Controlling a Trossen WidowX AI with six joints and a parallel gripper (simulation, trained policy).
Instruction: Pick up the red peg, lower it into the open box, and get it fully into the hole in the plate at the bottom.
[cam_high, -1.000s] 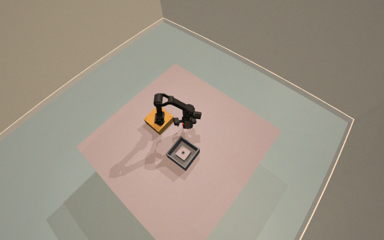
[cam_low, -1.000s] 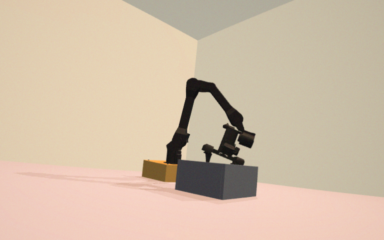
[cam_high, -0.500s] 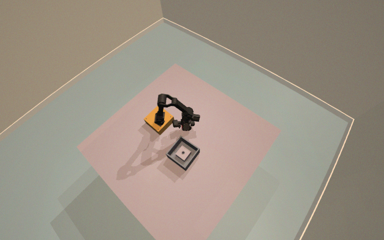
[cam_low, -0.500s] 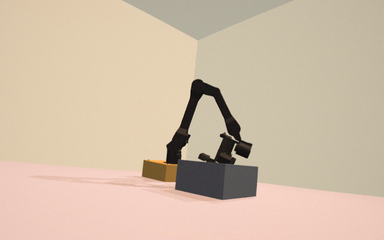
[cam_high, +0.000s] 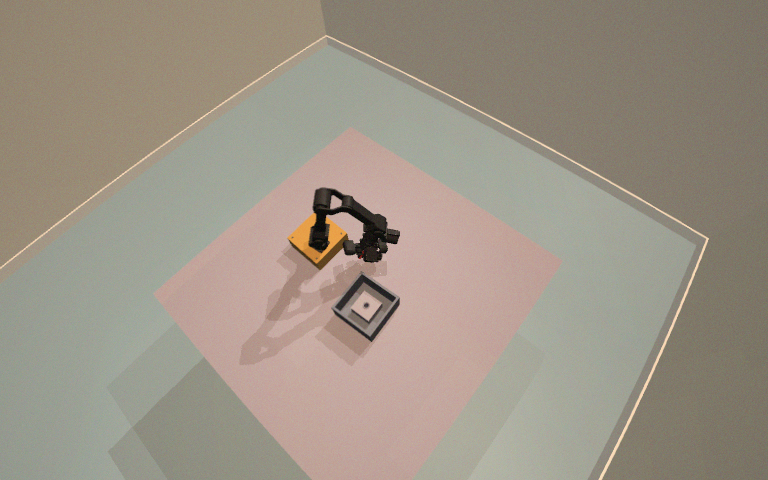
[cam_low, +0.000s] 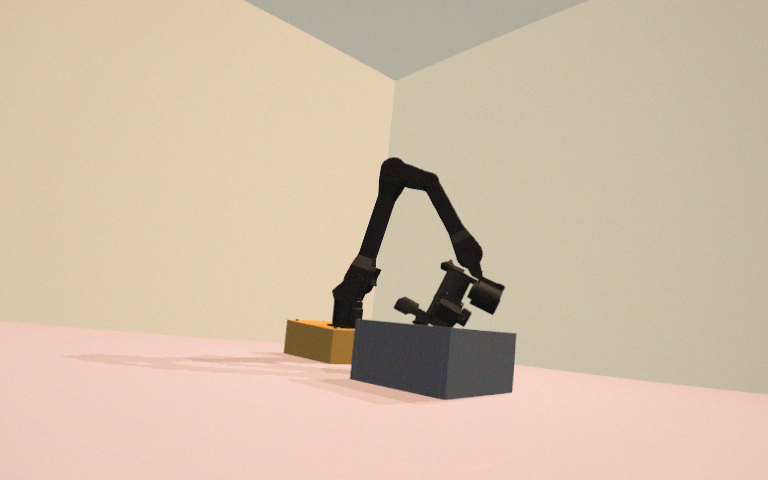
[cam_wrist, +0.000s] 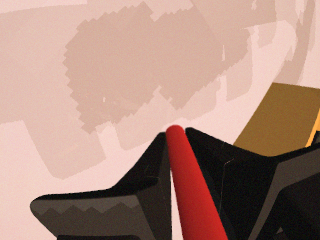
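Now: the pale plate 16 cm to the right of my gripper tip, 16 cm ahead of it and 2 cm above it. Also, from my gripper tip: red peg 3 cm above, 1 cm to the left, 1 cm ahead; then grey box 16 cm to the right, 16 cm ahead.
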